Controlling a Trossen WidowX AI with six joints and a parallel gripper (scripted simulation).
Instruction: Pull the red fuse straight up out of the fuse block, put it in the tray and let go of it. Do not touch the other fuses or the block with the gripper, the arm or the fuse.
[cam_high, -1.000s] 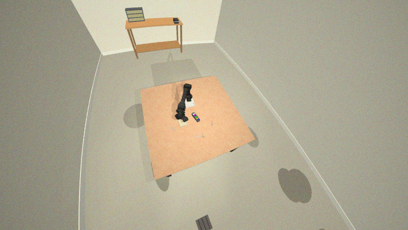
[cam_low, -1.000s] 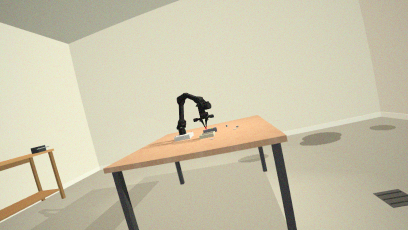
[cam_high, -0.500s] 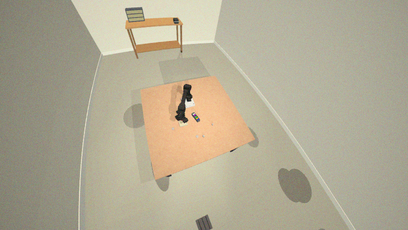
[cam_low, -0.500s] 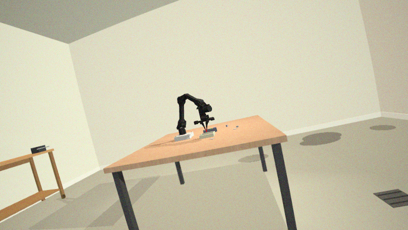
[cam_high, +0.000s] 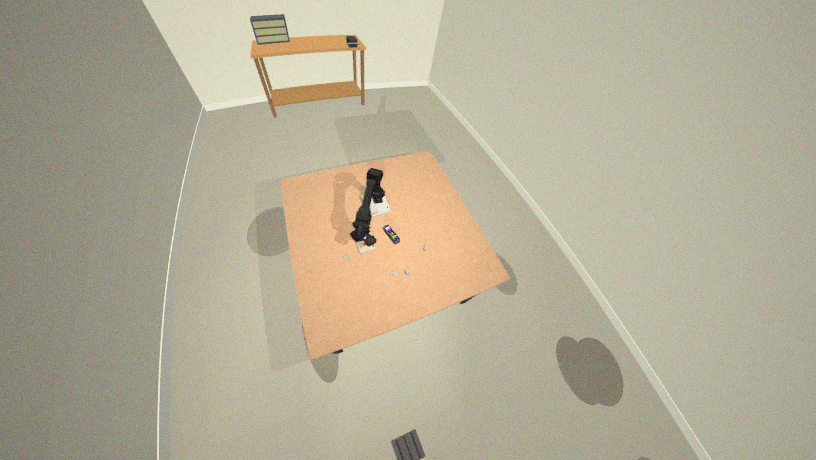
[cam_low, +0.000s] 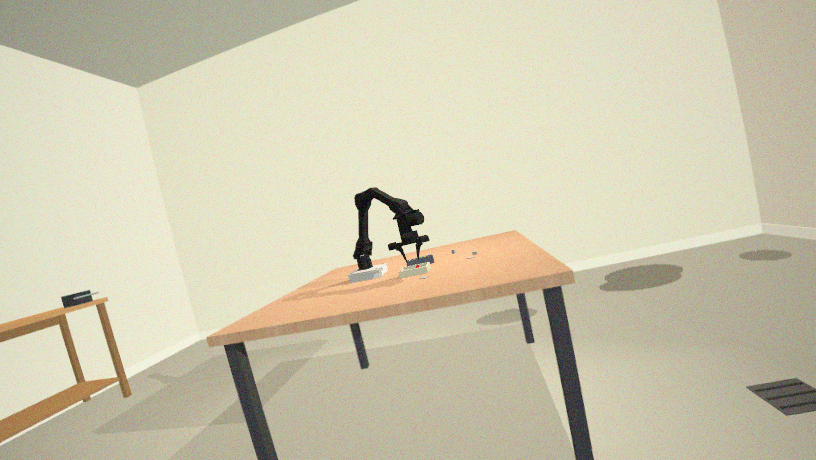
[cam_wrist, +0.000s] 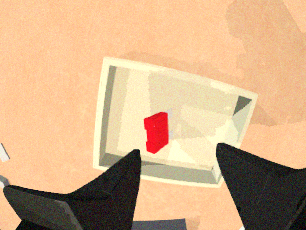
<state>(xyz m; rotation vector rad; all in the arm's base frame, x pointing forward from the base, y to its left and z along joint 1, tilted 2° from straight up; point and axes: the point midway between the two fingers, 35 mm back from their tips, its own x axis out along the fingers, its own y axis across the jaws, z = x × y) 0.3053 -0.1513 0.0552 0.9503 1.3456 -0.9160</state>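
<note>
The red fuse is 40 mm below my gripper tip and 20 mm ahead of it. The rest, counted from my gripper tip: tray (60 mm below).
</note>
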